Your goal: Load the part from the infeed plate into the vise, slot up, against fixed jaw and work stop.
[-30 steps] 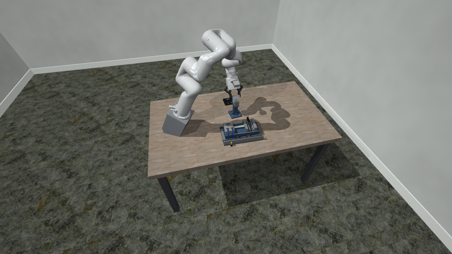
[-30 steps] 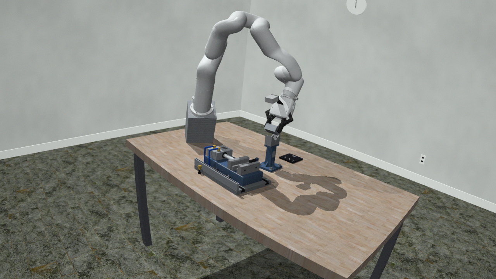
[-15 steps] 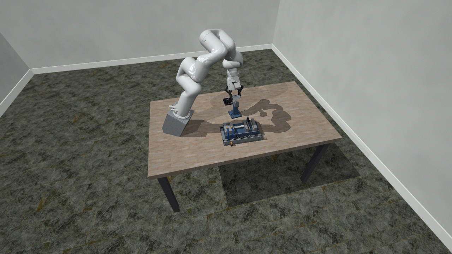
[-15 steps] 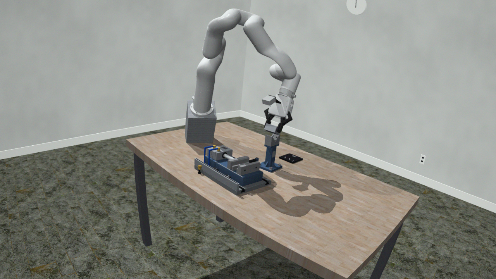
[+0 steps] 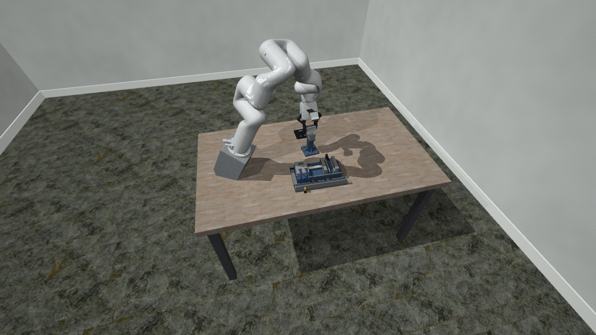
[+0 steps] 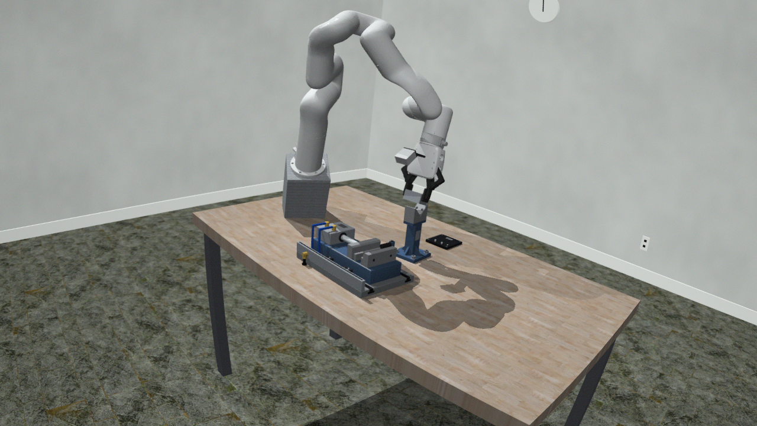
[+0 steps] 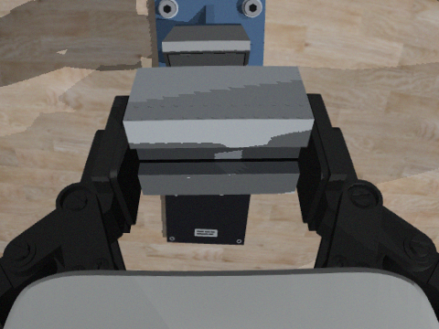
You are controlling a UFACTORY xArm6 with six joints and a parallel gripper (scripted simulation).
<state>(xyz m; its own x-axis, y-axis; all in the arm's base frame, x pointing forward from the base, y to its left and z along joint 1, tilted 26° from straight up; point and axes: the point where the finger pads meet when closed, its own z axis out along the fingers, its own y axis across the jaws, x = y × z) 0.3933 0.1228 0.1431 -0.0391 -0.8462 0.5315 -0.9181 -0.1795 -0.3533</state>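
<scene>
My hand is right at the grey block. Also, from my hand: cylinder rod: 3 cm behind, 22 cm to the right, 12 cm below; then dark work stop rod: 6 cm ahead, 18 cm to the right, 11 cm below; then blue v-block stand: 14 cm below.
</scene>
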